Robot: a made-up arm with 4 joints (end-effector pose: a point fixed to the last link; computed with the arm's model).
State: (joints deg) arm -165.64 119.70 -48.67 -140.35
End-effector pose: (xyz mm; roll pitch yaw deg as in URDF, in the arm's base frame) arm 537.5 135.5 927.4 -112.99 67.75 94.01
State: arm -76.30 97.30 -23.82 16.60
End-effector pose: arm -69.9 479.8 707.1 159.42 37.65 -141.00
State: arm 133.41 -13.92 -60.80 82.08
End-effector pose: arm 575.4 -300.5 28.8 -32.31 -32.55 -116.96
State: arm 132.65 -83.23 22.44 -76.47
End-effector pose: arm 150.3 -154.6 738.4 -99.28 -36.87 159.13
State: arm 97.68 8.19 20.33 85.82
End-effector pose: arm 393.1 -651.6 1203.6 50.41 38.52 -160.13
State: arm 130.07 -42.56 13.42 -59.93
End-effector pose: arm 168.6 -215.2 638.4 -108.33 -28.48 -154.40
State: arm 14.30 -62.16 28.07 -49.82
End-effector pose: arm 150.2 -275.6 544.7 -136.33 69.14 120.38
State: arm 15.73 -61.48 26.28 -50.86
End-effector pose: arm 150.8 -270.4 552.8 -131.62 70.13 127.31
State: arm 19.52 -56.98 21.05 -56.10
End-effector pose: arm 145.6 -242.5 586.9 -110.89 74.20 156.44
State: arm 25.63 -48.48 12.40 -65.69
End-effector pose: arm 122.7 -189.7 632.2 -71.46 70.66 -148.12
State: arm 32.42 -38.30 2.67 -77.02
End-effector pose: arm 75.9 -140.3 669.3 -63.03 57.95 -118.63
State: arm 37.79 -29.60 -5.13 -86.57
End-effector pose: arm 26.7 -119.3 700.6 -69.63 47.27 -105.58
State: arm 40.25 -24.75 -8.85 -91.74
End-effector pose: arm -0.7 -115.7 720.6 -74.69 42.21 -99.82
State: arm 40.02 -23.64 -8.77 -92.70
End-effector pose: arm -7.5 -114.3 721.9 -74.23 41.53 -98.42
